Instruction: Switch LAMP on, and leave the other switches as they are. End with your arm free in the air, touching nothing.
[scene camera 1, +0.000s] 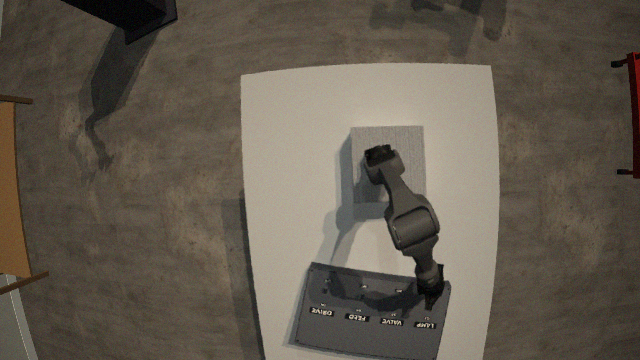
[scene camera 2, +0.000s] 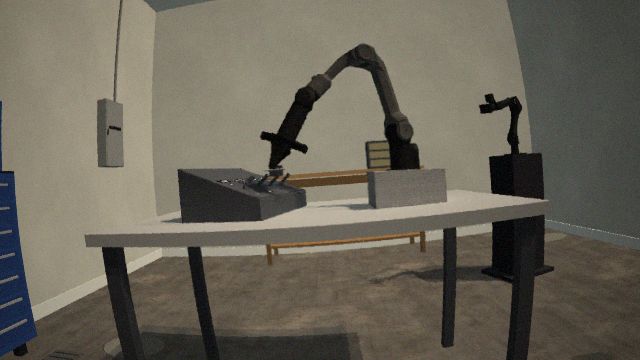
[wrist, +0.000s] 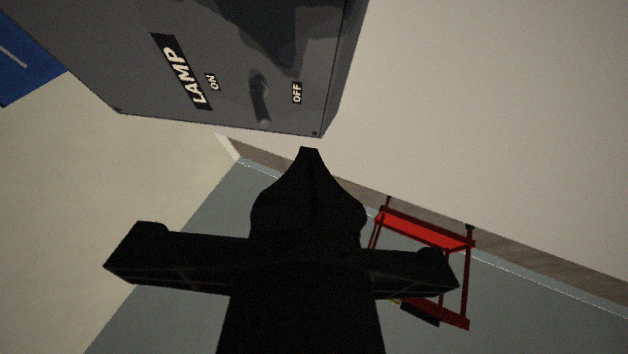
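Observation:
The dark grey switch panel (scene camera 1: 370, 345) (scene camera 2: 220, 200) (wrist: 125, 65) lies on the white table (scene camera 1: 295, 150) (scene camera 2: 350, 217). Its LAMP lever (wrist: 261, 102) stands between the ON and OFF labels in the wrist view. In scene camera 2 the visible levers lean toward the arm's base, the OFF side. The DRIVE lever (scene camera 1: 325, 290) and FEED lever (scene camera 1: 362, 297) stand near their OFF labels; the VALVE lever is lost in shadow in scene camera 1. My gripper (scene camera 1: 429, 307) (scene camera 2: 272, 167) (wrist: 306, 157) is shut and empty, its tips low above the LAMP end; contact with a lever is not visible.
My arm's base stands on a grey block (scene camera 1: 415, 140) (scene camera 2: 407, 189). A wooden bench (scene camera 1: 12, 190) (scene camera 2: 325, 180) is beyond the table. A red cart (scene camera 1: 636, 115) (wrist: 425, 230), a blue cabinet (scene camera 2: 10, 240) (wrist: 30, 65) and another arm on a black pedestal (scene camera 2: 517, 175) stand away from the table.

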